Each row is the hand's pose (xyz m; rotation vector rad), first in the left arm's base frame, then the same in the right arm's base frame.
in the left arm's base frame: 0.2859 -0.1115 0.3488 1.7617 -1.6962 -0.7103
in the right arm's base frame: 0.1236 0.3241 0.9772 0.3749 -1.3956 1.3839
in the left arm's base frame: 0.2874 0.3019 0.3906 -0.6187 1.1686 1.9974
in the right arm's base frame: 0.2791 0.1899 0.6160 -1.9018 2.3179 -0.1770
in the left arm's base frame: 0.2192 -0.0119 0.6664 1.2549 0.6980 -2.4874
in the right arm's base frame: 0.0135 0.5052 0.7120 0.7421 -1.5064 -1.2045
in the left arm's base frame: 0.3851 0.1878 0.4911 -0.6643 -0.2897 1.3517
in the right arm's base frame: 0.2888 0.3603 0.6754 -2.7521 0.7869 1.0591
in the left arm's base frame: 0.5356 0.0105 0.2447 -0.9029 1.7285 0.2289
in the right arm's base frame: 0.4197 0.3053 0.9830 -2.0150 0.8169 -1.8862
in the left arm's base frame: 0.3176 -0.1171 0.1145 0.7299 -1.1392 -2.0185
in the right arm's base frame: 0.2170 0.1549 1.1136 0.1428 -2.4946 0.1976
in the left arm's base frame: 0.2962 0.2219 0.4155 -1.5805 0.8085 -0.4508
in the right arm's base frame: 0.2473 0.2461 0.6700 2.2517 0.4761 1.5374
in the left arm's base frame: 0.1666 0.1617 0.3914 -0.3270 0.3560 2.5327
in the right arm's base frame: 0.1176 0.1927 0.7063 -1.6423 2.3911 0.9780
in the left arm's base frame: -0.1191 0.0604 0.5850 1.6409 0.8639 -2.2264
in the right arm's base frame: -0.2275 0.2577 0.6283 0.8151 -1.1766 -1.0742
